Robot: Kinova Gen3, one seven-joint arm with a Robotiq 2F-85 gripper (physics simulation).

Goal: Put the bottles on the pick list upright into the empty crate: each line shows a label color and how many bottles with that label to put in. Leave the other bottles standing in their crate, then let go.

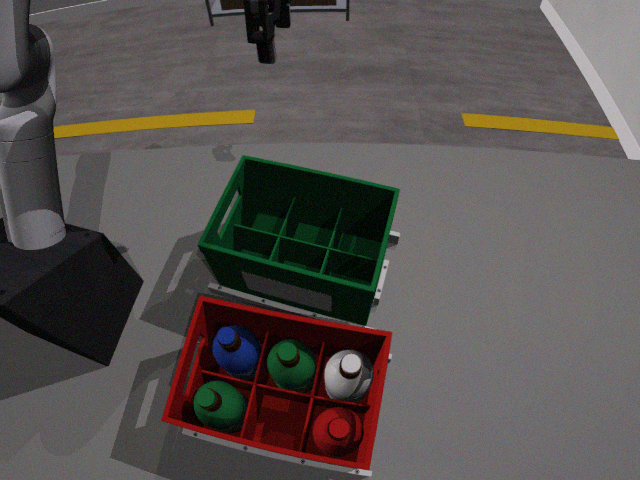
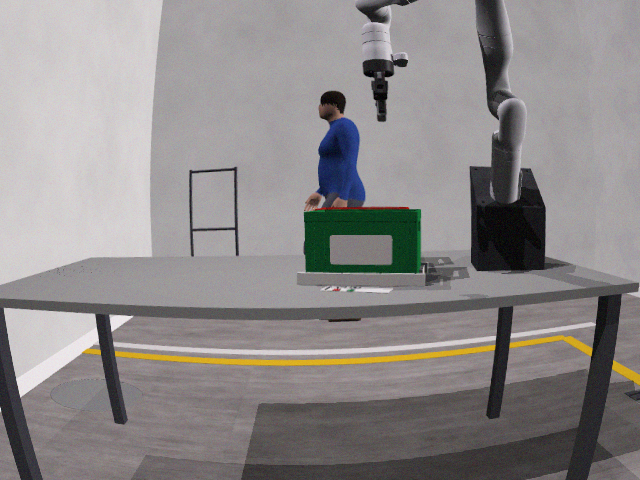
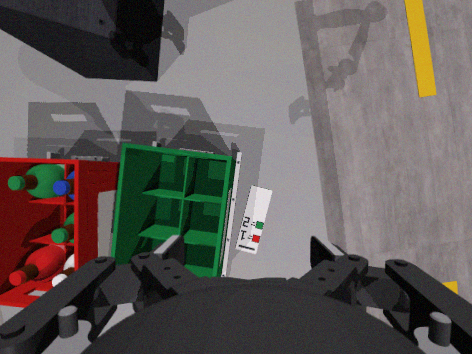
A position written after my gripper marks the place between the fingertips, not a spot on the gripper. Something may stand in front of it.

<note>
In view: my gripper (image 1: 276,43), a red bottle (image 1: 338,431), a green bottle (image 1: 291,363) and a green bottle (image 1: 217,404).
The red bottle is seen too in image 3 (image 3: 44,264). My gripper also shows in image 2 (image 2: 381,118) and in image 3 (image 3: 246,249).
</note>
